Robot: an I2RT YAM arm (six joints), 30 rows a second.
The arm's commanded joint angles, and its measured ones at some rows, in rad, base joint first. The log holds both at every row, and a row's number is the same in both.
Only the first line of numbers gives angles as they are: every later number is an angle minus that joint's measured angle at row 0.
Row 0, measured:
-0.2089, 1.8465, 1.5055, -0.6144, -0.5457, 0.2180
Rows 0 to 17, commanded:
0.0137, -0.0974, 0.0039, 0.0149, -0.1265, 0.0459
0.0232, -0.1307, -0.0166, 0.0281, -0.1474, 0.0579
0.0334, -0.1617, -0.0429, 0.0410, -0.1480, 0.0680
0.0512, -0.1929, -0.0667, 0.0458, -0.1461, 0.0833
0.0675, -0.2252, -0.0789, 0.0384, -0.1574, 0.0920
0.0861, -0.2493, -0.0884, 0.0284, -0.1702, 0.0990
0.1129, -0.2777, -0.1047, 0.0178, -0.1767, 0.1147
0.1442, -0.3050, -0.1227, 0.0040, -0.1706, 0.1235
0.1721, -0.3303, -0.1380, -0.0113, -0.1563, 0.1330
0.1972, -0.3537, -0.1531, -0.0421, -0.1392, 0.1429
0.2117, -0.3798, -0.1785, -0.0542, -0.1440, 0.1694
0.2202, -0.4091, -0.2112, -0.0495, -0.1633, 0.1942
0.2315, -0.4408, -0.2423, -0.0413, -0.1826, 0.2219
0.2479, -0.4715, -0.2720, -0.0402, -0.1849, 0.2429
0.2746, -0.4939, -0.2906, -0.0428, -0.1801, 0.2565
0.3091, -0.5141, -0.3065, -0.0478, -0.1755, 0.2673
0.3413, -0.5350, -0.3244, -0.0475, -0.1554, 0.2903
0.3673, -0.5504, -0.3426, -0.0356, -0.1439, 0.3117
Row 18, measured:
0.3125, -0.4951, -0.3197, -0.0694, -0.1278, 0.2251
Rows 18 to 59, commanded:
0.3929, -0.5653, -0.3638, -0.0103, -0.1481, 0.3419
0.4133, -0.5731, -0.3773, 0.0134, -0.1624, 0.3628
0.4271, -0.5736, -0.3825, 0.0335, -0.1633, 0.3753
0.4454, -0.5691, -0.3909, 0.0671, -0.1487, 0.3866
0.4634, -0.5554, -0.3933, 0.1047, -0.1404, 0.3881
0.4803, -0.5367, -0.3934, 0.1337, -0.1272, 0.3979
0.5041, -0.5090, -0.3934, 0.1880, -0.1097, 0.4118
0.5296, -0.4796, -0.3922, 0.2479, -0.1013, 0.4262
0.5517, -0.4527, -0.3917, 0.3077, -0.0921, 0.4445
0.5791, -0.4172, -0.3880, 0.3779, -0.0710, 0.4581
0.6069, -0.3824, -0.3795, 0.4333, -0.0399, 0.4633
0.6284, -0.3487, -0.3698, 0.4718, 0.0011, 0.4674
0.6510, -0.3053, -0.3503, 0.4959, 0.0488, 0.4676
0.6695, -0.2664, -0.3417, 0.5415, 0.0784, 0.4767
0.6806, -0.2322, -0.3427, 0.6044, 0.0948, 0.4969
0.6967, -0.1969, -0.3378, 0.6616, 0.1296, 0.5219
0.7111, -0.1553, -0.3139, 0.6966, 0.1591, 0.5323
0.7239, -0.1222, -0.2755, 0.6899, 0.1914, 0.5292
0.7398, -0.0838, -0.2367, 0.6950, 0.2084, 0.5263
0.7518, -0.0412, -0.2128, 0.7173, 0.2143, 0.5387
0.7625, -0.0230, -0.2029, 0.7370, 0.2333, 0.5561
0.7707, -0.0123, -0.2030, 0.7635, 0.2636, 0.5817
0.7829, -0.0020, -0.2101, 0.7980, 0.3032, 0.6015
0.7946, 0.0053, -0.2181, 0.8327, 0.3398, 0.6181
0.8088, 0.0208, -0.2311, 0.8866, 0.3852, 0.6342
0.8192, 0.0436, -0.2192, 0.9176, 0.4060, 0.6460
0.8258, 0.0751, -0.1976, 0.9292, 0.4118, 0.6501
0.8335, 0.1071, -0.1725, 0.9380, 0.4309, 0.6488
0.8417, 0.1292, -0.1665, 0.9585, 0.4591, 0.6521
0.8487, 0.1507, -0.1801, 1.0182, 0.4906, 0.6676
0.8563, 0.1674, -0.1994, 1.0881, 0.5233, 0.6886
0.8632, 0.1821, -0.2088, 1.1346, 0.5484, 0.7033
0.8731, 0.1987, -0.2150, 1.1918, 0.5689, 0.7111
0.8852, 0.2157, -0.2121, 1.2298, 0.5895, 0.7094
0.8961, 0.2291, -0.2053, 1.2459, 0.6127, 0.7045
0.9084, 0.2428, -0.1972, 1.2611, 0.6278, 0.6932
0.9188, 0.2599, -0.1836, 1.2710, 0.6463, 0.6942
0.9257, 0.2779, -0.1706, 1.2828, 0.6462, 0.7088
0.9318, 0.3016, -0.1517, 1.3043, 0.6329, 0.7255
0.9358, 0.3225, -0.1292, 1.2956, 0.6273, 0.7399
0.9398, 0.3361, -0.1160, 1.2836, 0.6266, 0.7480
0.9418, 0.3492, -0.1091, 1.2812, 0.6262, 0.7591
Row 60, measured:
0.9205, 0.3147, -0.1595, 1.1750, 0.6050, 0.7138
